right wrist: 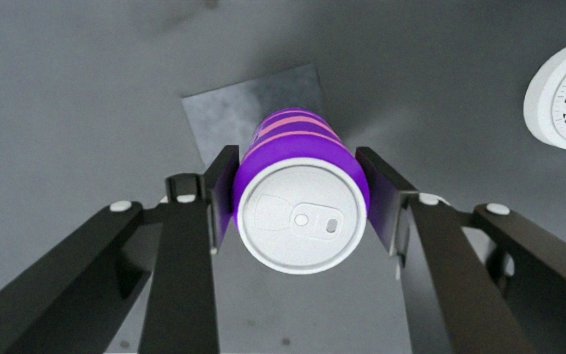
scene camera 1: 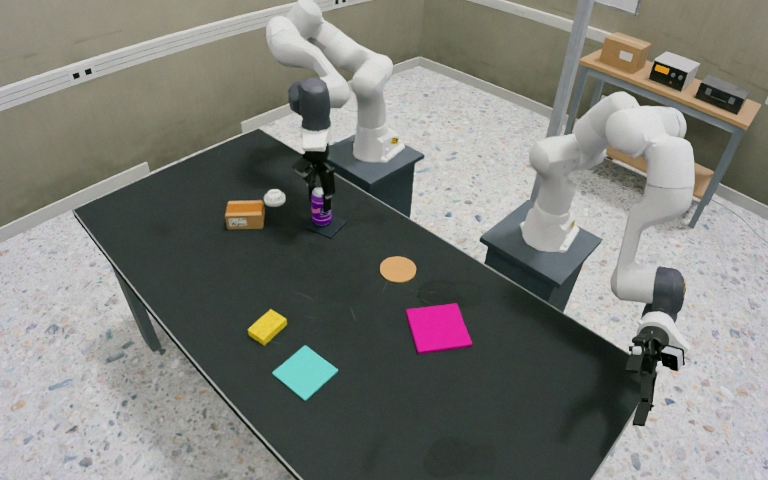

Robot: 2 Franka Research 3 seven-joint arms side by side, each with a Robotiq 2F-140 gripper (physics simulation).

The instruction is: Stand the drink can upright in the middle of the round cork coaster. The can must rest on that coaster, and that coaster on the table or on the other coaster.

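Note:
The purple drink can [scene camera 1: 321, 210] [right wrist: 302, 215] is upright, with its silver lid up, at a dark square coaster [scene camera 1: 333, 229] [right wrist: 220, 120]. Whether its base touches that coaster is hidden. My right gripper [scene camera 1: 320, 201] [right wrist: 296, 168] points down and is shut on the can near its top, with a finger pad against each side. The round cork coaster [scene camera 1: 398, 269] lies flat on the black table, to the right of the can and nearer the camera. My left gripper [scene camera 1: 641, 417] hangs at the table's right edge, far from the can, open and empty.
A white timer [scene camera 1: 274, 197] [right wrist: 552, 100] and an orange-brown box [scene camera 1: 244, 215] stand left of the can. A magenta square [scene camera 1: 438, 328], a teal square [scene camera 1: 305, 372] and a yellow sponge [scene camera 1: 267, 326] lie on the nearer part of the table [scene camera 1: 362, 407].

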